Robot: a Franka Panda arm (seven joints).
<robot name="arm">
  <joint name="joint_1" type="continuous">
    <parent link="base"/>
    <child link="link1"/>
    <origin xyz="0 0 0.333"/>
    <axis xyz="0 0 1"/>
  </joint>
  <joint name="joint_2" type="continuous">
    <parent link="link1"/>
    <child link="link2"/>
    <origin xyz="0 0 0"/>
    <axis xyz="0 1 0"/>
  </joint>
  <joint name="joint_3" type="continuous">
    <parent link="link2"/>
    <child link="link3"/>
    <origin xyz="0 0 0.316"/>
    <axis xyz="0 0 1"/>
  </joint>
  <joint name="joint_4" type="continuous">
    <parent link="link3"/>
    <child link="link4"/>
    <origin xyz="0.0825 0 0"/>
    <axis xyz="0 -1 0"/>
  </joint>
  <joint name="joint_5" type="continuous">
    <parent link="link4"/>
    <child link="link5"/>
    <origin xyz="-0.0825 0 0.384"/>
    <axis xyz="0 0 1"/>
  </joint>
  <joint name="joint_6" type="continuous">
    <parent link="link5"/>
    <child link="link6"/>
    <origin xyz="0 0 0"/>
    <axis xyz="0 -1 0"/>
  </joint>
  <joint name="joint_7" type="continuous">
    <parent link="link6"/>
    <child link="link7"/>
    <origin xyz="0.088 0 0"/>
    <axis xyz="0 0 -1"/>
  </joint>
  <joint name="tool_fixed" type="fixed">
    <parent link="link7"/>
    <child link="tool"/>
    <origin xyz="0 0 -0.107" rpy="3.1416 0 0"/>
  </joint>
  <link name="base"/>
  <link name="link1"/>
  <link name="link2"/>
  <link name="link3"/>
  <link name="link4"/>
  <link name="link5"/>
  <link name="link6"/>
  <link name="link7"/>
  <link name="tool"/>
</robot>
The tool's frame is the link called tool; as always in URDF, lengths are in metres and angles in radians. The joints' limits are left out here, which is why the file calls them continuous.
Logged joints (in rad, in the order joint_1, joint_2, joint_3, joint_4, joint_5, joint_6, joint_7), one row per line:
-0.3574 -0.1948 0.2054 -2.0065 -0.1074 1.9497 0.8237
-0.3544 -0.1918 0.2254 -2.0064 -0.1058 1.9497 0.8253
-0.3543 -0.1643 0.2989 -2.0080 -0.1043 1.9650 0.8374
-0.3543 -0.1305 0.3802 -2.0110 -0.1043 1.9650 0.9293
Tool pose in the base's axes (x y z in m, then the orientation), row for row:
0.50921 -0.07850 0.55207 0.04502 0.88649 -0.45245 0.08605
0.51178 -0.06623 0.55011 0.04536 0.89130 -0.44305 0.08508
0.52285 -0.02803 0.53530 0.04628 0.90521 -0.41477 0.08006
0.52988 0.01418 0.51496 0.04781 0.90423 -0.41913 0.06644
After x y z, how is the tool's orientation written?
As a quaternion, w x y z.
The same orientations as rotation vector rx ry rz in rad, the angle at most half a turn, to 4 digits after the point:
2.7079 -1.3821 0.2628
2.7220 -1.3531 0.2598
2.7630 -1.2660 0.2444
2.7574 -1.2781 0.2026

